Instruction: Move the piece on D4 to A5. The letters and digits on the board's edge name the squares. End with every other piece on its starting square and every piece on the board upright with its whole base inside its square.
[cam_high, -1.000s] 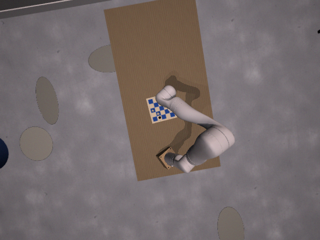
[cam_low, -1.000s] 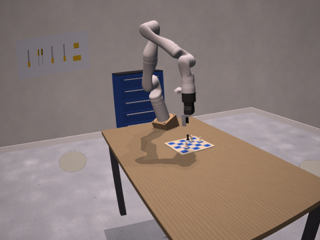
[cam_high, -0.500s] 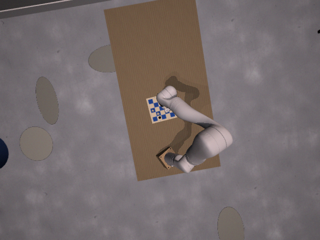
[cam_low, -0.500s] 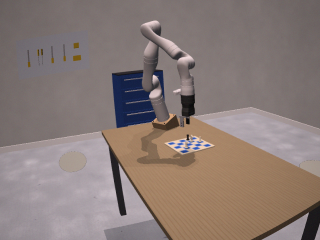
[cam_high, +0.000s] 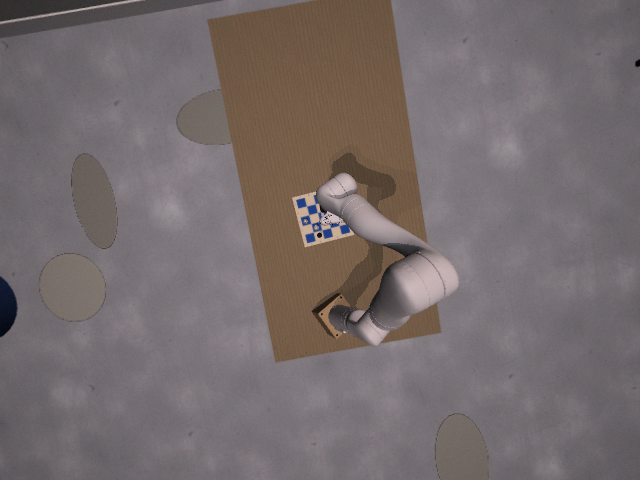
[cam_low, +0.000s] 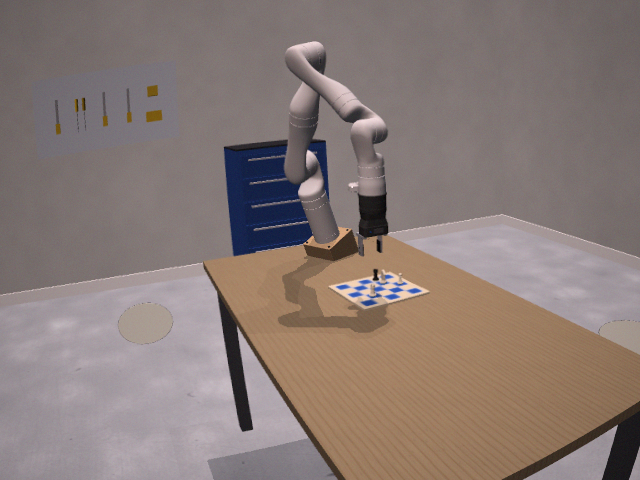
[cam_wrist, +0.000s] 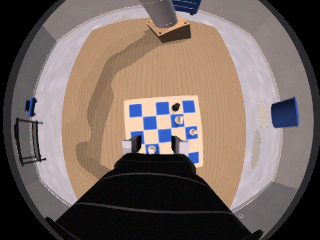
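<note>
Right now the white piece is 120 mm below my hand, 30 mm ahead of it and 10 mm to the right of it. The rest, counted from my hand: blue-and-cream chessboard: 130 mm below, 20 mm to the left; then black piece: 120 mm below, 80 mm behind, 60 mm to the left.
</note>
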